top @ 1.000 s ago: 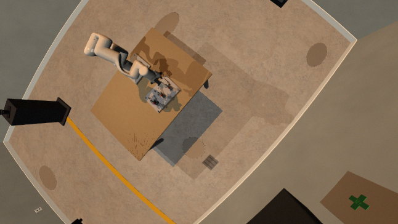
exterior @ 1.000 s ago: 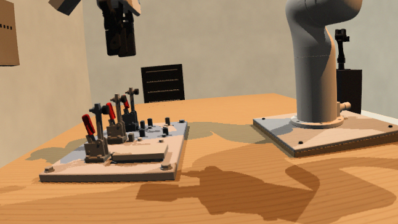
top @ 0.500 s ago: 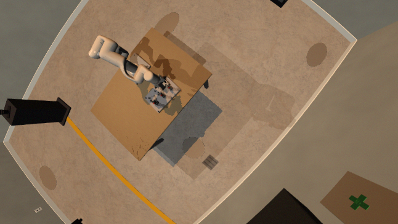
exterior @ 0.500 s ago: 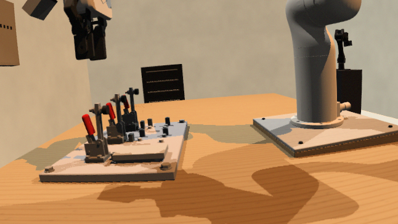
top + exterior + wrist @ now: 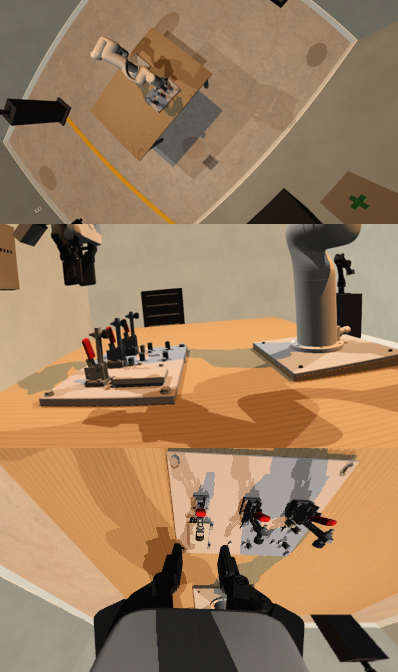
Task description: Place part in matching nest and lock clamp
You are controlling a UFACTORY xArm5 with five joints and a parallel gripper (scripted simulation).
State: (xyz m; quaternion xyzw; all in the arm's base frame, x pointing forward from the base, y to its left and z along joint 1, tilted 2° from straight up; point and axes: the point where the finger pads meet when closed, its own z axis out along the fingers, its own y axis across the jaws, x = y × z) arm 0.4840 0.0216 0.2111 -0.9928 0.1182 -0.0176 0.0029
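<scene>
My gripper is now 10 mm past the clamp and 160 mm above it. Also, from my hand: fixture plate 60 mm behind, 100 mm to the right, 210 mm below; then flat tan part 90 mm behind, 20 mm to the left, 190 mm below.
</scene>
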